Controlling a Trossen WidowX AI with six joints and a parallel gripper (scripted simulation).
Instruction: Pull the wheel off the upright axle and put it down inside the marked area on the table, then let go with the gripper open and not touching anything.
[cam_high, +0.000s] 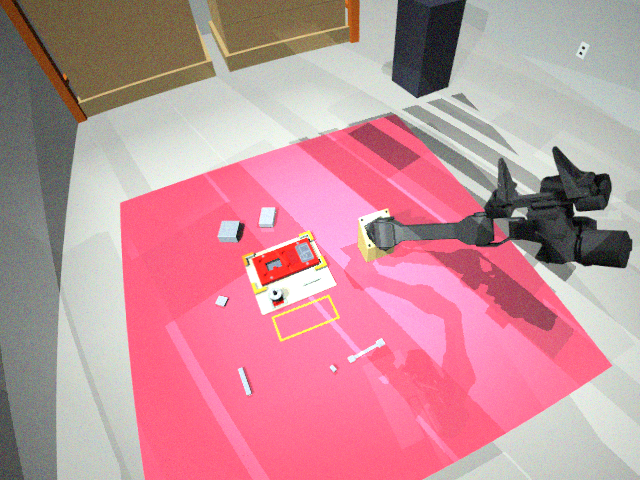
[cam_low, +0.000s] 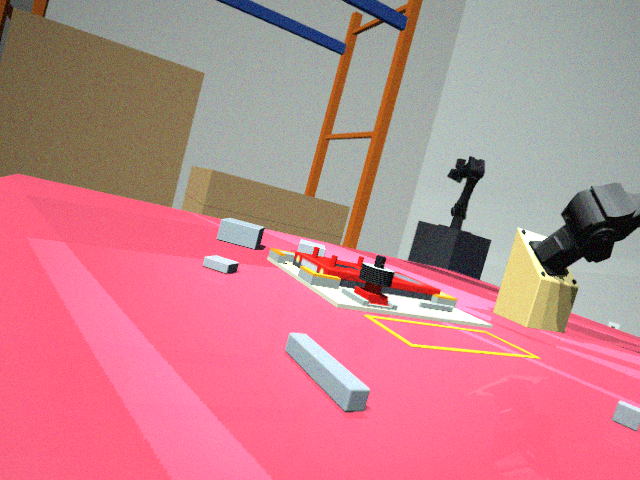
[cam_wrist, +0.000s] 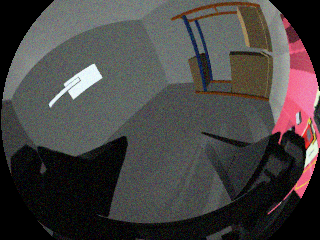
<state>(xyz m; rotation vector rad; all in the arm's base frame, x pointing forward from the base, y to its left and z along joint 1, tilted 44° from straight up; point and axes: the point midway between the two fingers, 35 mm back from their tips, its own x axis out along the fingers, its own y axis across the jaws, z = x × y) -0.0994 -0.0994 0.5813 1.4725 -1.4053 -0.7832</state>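
My gripper tip is now 380 mm short of the wheel, 310 mm to the left of it and 600 mm above it. From my gripper tip the other things lie so: white dumbbell-shaped part 230 mm ahead, 40 mm to the right, 630 mm below.
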